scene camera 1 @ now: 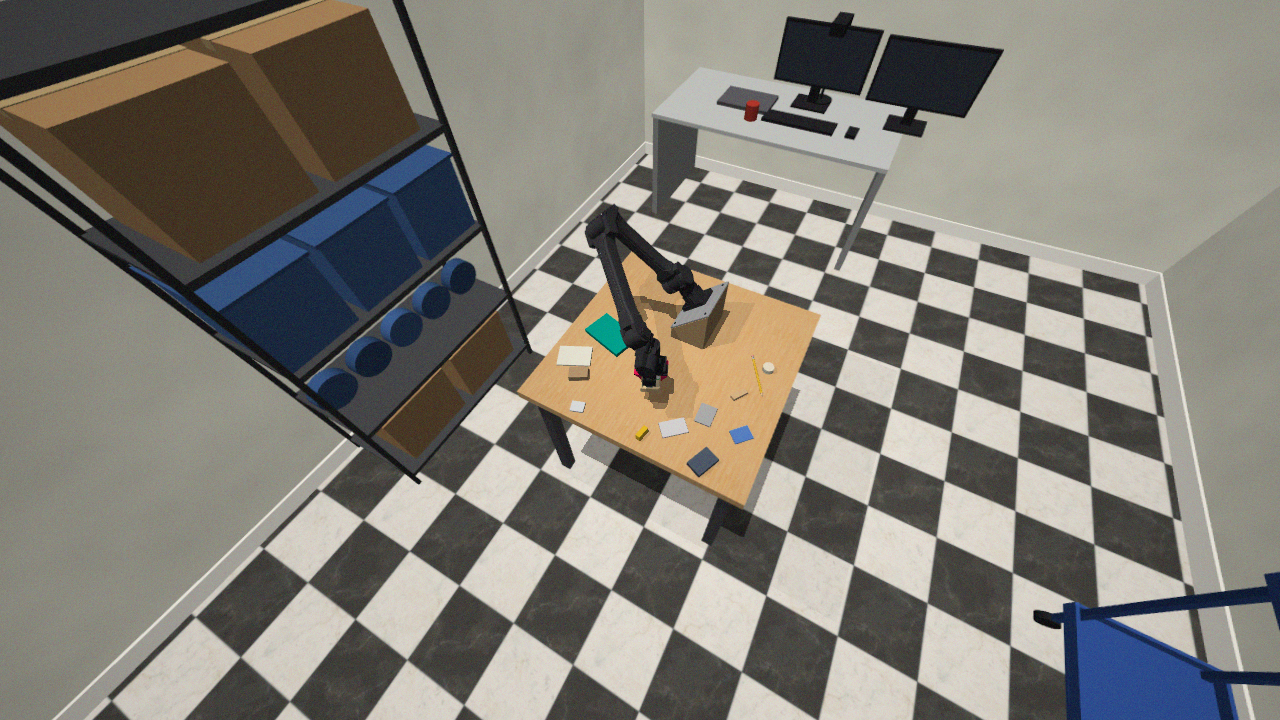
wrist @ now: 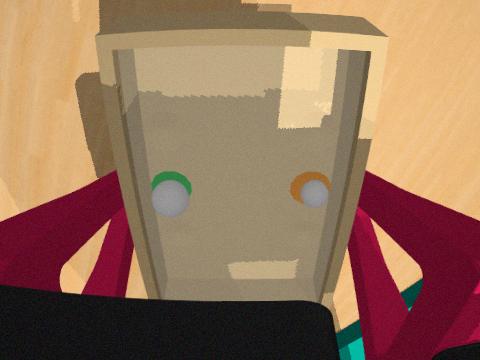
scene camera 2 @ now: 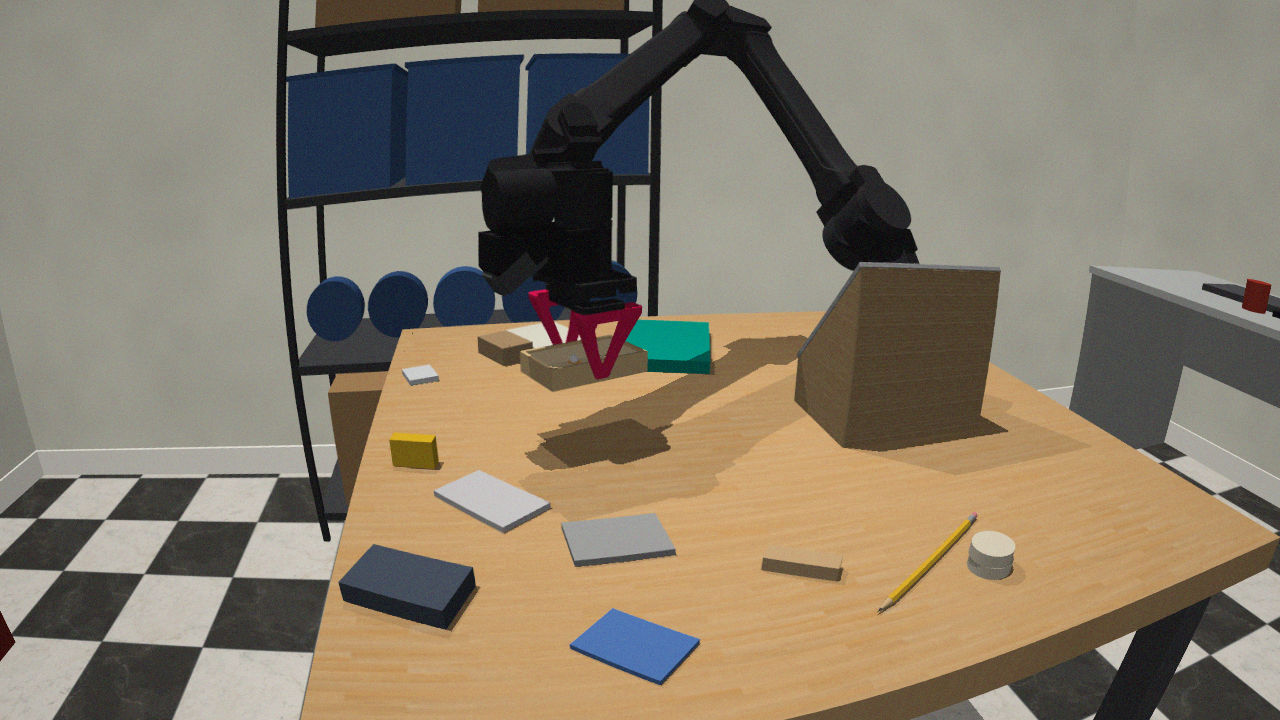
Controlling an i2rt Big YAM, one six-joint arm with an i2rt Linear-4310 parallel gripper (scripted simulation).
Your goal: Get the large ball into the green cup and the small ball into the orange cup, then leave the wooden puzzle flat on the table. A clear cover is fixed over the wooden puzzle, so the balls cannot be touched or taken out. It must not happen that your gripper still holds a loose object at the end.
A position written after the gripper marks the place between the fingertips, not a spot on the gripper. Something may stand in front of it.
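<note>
The gripper [scene camera 2: 583, 368] appears in scene camera 2, and the wrist view shows the gripper [wrist: 240, 180] too. A wooden puzzle [scene camera 2: 562, 366] can be seen in both scene camera 2 and the wrist view, where it is the puzzle [wrist: 241, 142]. Scene camera 2 shows a teal block [scene camera 2: 673, 346], and scene camera 1 has the teal block [scene camera 1: 606, 330] as well. A brown block [scene camera 2: 503, 347] is visible in scene camera 2. So is a pencil [scene camera 2: 936, 555], though in the wrist view the pencil is out of frame. Scene camera 2 shows a yellow block [scene camera 2: 407, 450] too; in the wrist view the yellow block is out of frame.
</note>
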